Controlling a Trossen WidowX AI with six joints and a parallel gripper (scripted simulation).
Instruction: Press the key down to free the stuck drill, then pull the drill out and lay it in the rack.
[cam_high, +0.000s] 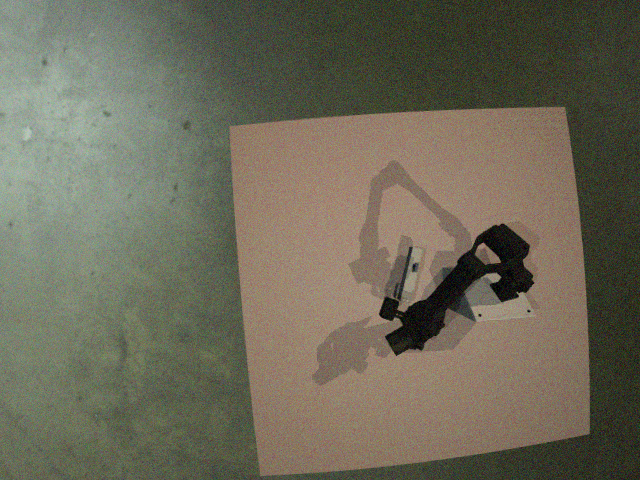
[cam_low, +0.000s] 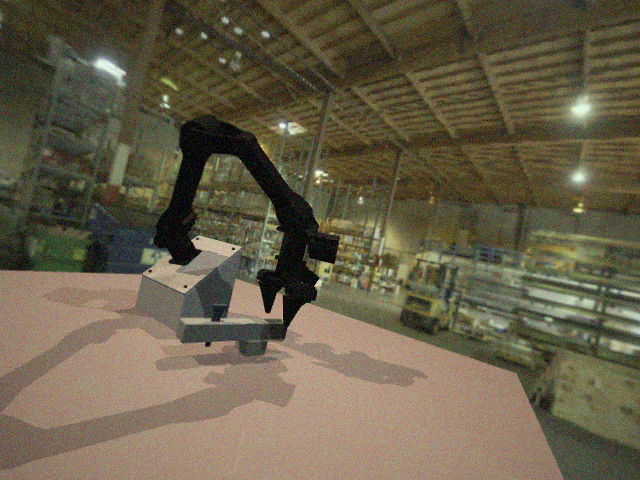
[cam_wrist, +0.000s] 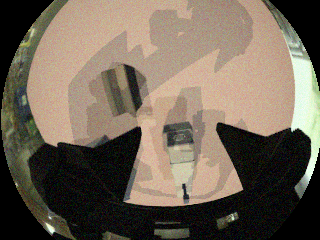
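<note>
Now: the drill 80 mm to the right of my gripper tip, 40 mm behind it and 20 mm below it. Also, from my gripper tip: dark key: 130 mm to the right, 60 mm behind; grey rack: 80 mm to the left, 50 mm below, 50 mm behind.
</note>
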